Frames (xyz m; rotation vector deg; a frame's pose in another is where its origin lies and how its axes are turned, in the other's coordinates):
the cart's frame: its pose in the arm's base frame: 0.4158 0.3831 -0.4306 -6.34 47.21 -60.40
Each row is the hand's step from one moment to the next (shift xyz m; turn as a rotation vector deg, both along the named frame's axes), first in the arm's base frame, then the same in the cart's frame.
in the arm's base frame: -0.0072 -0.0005 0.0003 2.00 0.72 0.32
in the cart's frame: -0.0014 -0.0056 -0.0043 -0.29 1.68 1.31
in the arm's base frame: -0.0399 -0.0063 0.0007 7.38 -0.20 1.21
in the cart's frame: -0.0046 -0.0325 -0.0235 1.21 4.70 5.69
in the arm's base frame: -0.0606 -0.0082 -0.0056 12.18 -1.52 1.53
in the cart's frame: -0.0044 -0.0457 -0.0408 3.20 7.36 9.41
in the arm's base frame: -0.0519 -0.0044 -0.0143 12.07 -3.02 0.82
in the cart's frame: -0.0006 -0.0335 -0.0424 4.77 6.82 9.28
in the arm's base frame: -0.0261 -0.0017 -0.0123 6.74 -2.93 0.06
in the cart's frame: 0.0021 -0.0142 -0.0251 3.88 3.35 5.27
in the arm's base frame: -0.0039 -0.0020 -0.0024 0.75 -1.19 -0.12
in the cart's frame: 0.0020 -0.0028 -0.0036 1.20 -0.02 0.75
